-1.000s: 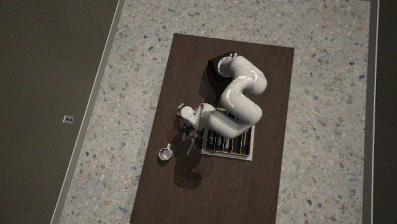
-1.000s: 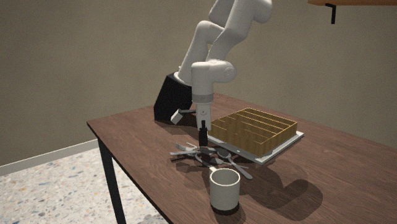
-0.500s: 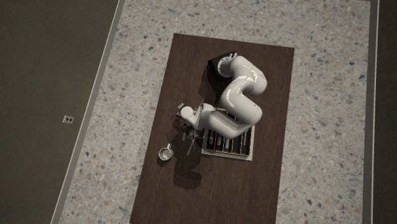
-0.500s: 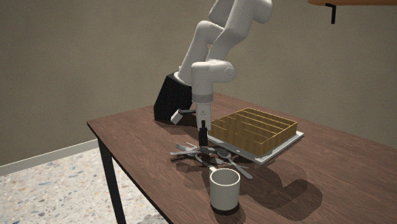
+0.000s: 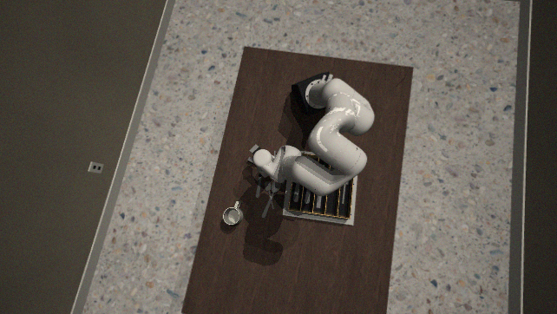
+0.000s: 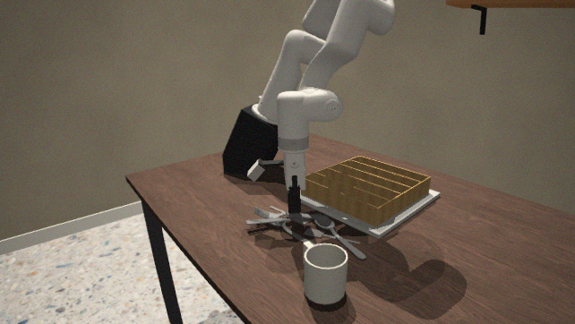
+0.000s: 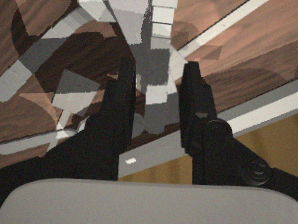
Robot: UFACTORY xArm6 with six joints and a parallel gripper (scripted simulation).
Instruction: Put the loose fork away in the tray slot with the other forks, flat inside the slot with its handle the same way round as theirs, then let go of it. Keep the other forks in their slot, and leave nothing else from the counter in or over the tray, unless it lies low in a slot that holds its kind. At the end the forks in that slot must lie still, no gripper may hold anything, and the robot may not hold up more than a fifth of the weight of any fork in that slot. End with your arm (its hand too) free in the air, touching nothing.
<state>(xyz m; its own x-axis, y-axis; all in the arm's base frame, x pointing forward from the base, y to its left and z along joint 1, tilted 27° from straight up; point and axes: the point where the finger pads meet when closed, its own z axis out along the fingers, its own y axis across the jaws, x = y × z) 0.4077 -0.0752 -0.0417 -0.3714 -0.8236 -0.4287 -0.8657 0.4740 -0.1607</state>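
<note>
My hand is 26 cm to the right of the wooden slotted tray and 3 cm past it. Also, from my hand: white mug (28 cm ahead, 7 cm to the right, 2 cm below).
</note>
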